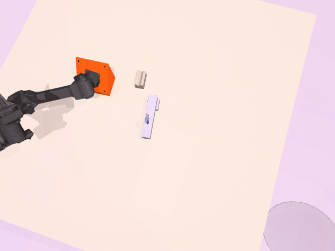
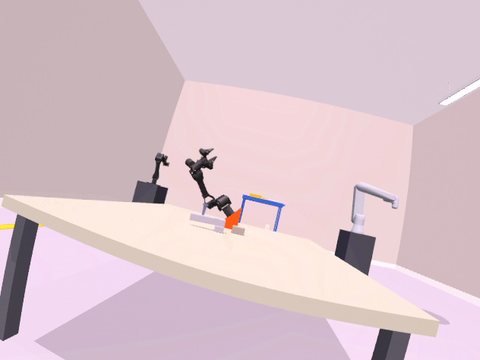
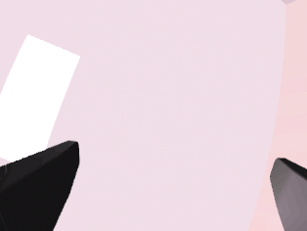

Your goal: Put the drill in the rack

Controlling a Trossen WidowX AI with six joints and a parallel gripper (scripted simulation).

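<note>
Right now my gripper tip is 370 mm short of the small blue key, 130 mm to the right of it and 390 mm above it. The rest, counted from my gripper tip: rack: 270 mm ahead, 310 mm to the left, 470 mm below.
</note>
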